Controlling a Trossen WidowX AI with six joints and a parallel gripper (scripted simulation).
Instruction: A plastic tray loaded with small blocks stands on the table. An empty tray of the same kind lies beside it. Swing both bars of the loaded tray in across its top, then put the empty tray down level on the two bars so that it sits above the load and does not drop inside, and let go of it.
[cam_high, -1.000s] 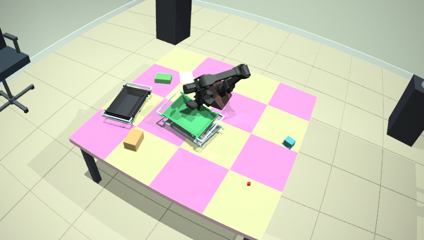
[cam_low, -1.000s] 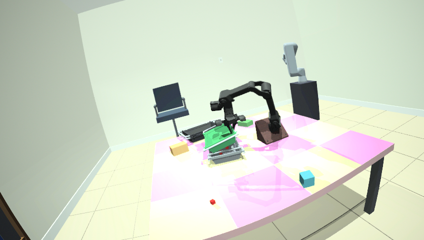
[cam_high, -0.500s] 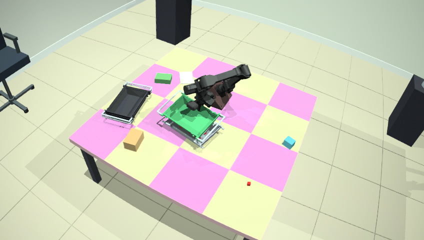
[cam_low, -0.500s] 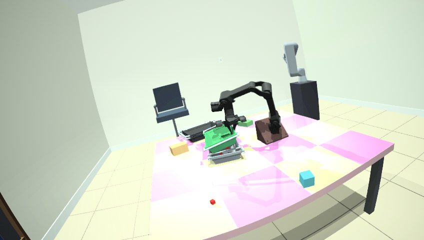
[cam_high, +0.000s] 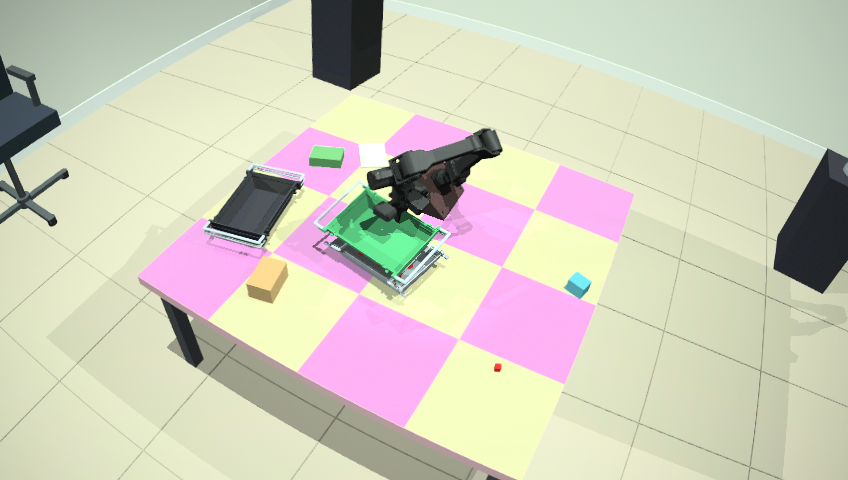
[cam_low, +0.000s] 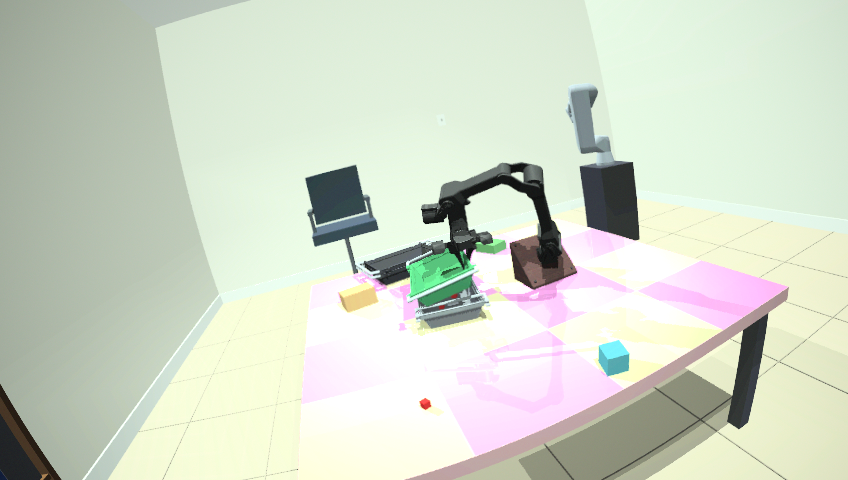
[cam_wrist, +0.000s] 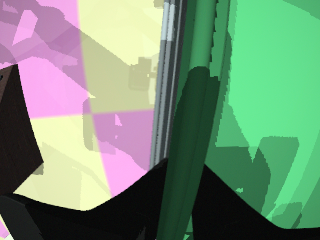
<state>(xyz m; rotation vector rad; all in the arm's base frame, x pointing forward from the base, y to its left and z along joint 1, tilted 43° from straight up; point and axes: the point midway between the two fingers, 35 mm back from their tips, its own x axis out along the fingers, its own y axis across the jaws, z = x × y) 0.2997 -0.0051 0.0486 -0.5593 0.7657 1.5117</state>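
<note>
Right now the green tray is 80 mm ahead of my gripper tip, 10 mm to the right of it and 10 mm above it. The rest, counted from my gripper tip: orange block (370 mm ahead, 220 mm to the right, 80 mm below); then green block (470 mm to the right, 220 mm behind, 90 mm below); then white card (350 mm to the right, 350 mm behind, 110 mm below).
</note>
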